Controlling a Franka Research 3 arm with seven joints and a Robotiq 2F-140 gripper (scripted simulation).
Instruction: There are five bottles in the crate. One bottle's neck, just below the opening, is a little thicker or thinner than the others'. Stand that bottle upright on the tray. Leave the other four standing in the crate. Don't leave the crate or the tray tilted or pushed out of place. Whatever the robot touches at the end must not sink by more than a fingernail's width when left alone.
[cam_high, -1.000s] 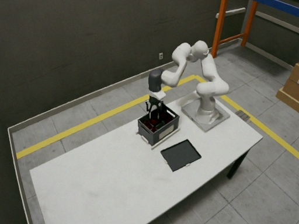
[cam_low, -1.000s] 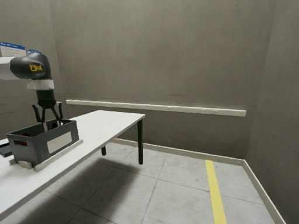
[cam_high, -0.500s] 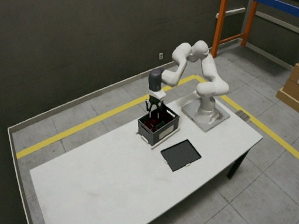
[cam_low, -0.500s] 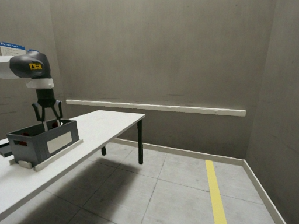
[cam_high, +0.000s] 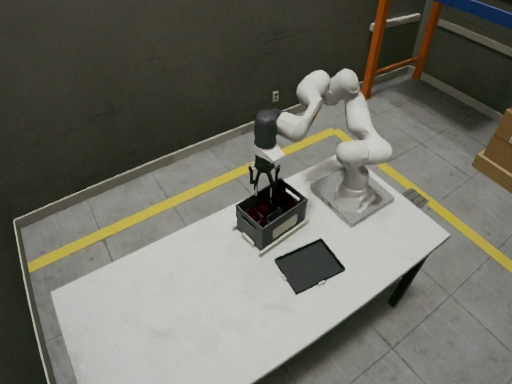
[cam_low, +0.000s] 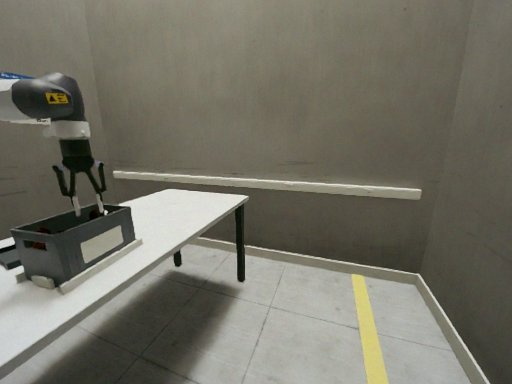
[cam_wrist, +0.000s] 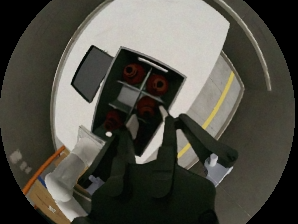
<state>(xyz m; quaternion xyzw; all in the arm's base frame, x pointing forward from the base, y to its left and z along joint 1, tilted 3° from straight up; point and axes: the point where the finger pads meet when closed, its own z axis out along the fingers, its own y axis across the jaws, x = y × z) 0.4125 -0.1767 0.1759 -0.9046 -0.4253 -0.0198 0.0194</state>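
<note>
Now: hand 10 mm past the dark grey crate, 50 mm to the right of it and 130 mm above it. Also, from my hand: flat black tray (20 mm behind, 330 mm to the left, 210 mm below).
</note>
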